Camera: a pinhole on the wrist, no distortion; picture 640 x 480 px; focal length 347.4 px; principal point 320.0 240.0 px. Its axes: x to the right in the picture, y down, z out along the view. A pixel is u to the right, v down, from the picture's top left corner.
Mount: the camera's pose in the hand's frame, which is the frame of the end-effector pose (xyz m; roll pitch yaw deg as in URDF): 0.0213 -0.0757 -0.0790 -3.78 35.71 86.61
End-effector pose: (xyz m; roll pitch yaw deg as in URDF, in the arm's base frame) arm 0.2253 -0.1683 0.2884 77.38 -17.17 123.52
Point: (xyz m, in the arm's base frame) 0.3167 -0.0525 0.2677
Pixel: 101.0 185.7
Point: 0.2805 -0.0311 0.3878
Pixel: 283.8 98.8
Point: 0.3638 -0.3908 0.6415
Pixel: 558.7 379.6
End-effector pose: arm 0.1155 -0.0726 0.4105 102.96 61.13 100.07
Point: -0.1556 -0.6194 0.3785
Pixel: behind the camera
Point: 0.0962 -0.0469 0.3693
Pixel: 417.8 130.1
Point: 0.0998 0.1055 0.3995
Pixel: 614.0 98.7
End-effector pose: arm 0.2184 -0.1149 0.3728 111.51 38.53 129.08
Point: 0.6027 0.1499 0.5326
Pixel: 315.6 317.3
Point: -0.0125 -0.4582 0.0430
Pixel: behind the camera
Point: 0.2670 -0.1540 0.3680
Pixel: 222.8 428.2
